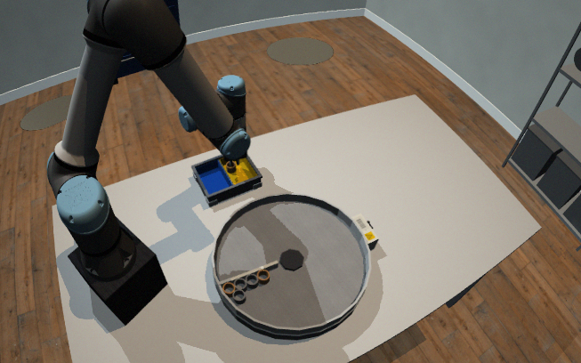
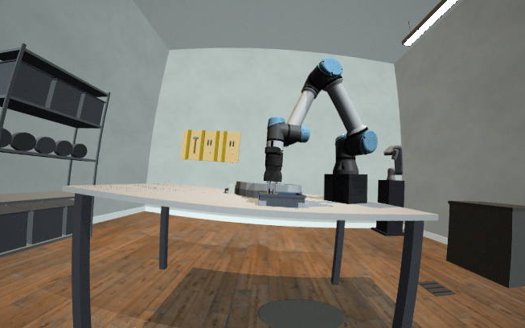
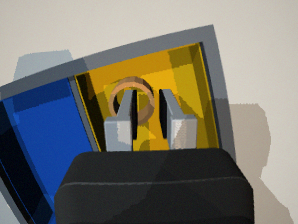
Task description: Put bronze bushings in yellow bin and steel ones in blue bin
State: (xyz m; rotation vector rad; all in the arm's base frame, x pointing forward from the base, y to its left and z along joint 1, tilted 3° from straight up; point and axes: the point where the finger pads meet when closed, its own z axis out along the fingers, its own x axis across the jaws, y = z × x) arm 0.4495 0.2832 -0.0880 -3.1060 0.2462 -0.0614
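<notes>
Right now my hand is 4 cm past the bin, 3 cm to the left of it and 3 cm above it. From my hand the other things lie so: round grey turntable (41 cm to the right, 1 cm ahead).
</notes>
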